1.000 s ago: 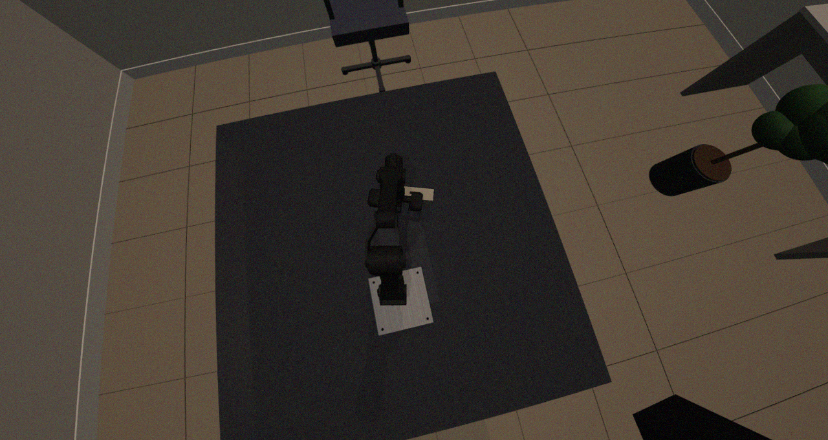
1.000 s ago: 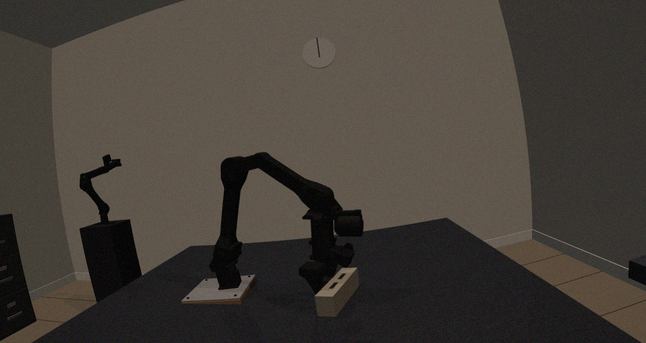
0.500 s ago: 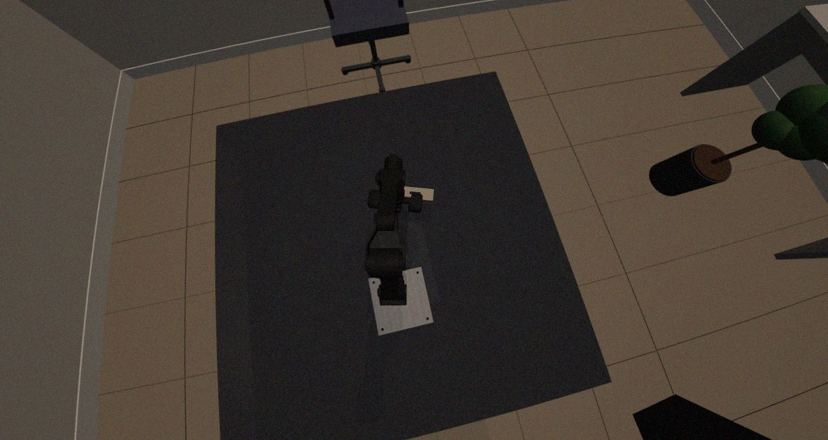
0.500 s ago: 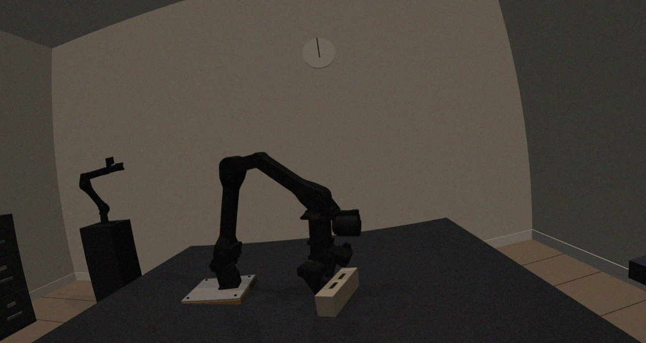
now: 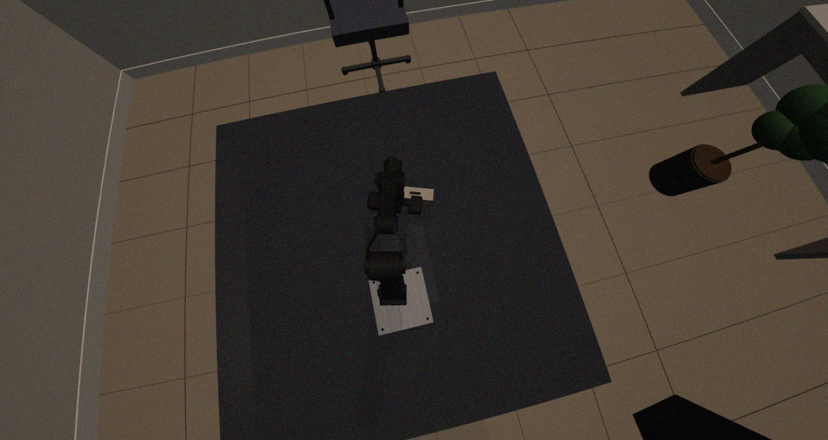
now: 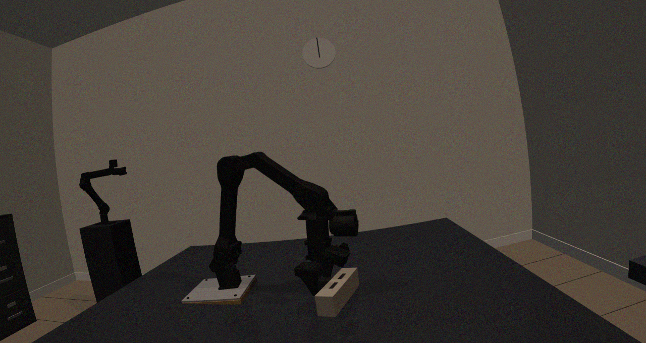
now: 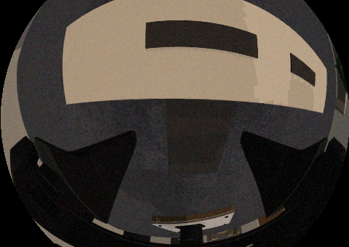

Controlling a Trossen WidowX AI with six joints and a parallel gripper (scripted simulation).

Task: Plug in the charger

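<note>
The two-prong charger is 30 mm ahead of my gripper tip, 10 mm to the right of it and 10 mm above it.
</note>
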